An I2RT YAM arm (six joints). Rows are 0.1 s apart.
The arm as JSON. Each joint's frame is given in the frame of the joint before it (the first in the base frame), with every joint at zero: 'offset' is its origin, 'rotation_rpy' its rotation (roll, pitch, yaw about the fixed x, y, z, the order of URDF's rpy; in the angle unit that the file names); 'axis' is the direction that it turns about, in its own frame. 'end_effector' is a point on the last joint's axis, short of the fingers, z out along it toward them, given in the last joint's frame.
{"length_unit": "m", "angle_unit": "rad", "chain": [
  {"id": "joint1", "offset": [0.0, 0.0, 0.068], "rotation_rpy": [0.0, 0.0, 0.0], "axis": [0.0, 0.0, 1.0]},
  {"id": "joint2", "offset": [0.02, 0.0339, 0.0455], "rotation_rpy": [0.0, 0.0, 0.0], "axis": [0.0, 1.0, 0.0]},
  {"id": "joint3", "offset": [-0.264, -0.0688, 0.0], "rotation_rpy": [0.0, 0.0, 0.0], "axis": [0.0, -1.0, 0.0]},
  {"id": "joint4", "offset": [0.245, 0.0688, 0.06], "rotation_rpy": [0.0, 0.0, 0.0], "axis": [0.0, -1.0, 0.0]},
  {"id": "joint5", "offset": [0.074, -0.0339, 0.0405], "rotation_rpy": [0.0, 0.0, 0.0], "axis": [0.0, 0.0, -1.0]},
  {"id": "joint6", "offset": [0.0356, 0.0, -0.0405], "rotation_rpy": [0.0, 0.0, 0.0], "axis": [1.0, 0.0, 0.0]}
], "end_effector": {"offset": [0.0, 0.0, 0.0], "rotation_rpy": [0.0, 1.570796, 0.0]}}
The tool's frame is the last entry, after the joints.
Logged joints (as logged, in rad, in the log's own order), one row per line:
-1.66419, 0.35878, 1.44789, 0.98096, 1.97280, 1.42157
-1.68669, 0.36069, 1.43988, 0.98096, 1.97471, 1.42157
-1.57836, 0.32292, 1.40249, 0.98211, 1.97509, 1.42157
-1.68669, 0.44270, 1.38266, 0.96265, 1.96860, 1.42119
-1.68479, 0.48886, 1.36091, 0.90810, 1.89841, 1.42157
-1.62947, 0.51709, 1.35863, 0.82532, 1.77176, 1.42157
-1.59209, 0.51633, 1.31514, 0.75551, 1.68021, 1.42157
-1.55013, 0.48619, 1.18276, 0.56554, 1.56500, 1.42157
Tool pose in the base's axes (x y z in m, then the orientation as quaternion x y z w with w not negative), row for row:
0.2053, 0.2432, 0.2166, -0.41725, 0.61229, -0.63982, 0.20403
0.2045, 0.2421, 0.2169, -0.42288, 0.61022, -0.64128, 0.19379
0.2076, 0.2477, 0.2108, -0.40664, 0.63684, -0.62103, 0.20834
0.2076, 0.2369, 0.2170, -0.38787, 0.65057, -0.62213, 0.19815
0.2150, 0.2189, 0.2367, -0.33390, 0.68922, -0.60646, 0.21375
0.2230, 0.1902, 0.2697, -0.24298, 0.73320, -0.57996, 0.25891
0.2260, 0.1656, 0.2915, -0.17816, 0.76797, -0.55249, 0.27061
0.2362, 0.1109, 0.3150, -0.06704, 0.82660, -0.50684, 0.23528
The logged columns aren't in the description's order. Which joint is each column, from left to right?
Columns, left to right: joint4, joint6, joint5, joint1, joint2, joint3.
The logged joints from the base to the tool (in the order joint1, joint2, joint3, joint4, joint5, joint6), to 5 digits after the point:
0.98096, 1.97280, 1.42157, -1.66419, 1.44789, 0.35878
0.98096, 1.97471, 1.42157, -1.68669, 1.43988, 0.36069
0.98211, 1.97509, 1.42157, -1.57836, 1.40249, 0.32292
0.96265, 1.96860, 1.42119, -1.68669, 1.38266, 0.44270
0.90810, 1.89841, 1.42157, -1.68479, 1.36091, 0.48886
0.82532, 1.77176, 1.42157, -1.62947, 1.35863, 0.51709
0.75551, 1.68021, 1.42157, -1.59209, 1.31514, 0.51633
0.56554, 1.56500, 1.42157, -1.55013, 1.18276, 0.48619

